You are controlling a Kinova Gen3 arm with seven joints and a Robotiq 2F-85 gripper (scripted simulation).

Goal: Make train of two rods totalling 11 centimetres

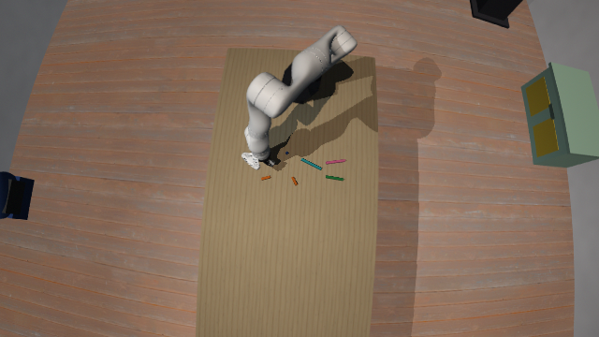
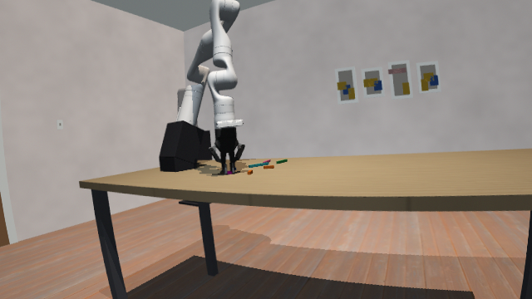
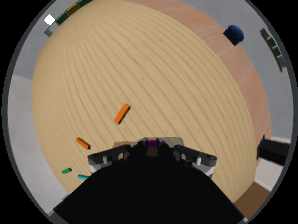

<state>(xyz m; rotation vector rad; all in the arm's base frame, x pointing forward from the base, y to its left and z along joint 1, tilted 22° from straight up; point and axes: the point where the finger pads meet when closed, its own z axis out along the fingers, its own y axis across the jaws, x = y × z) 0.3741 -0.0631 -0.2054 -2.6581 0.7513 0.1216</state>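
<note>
Now: the magenta rod 10 mm below my hand. From my hand the other things lie so: pink rod: 320 mm to the left, 50 mm behind, 20 mm below; turquoise rod: 210 mm to the left, 20 mm below, 20 mm behind; blue rod: 90 mm to the left, 50 mm behind, 20 mm below.
</note>
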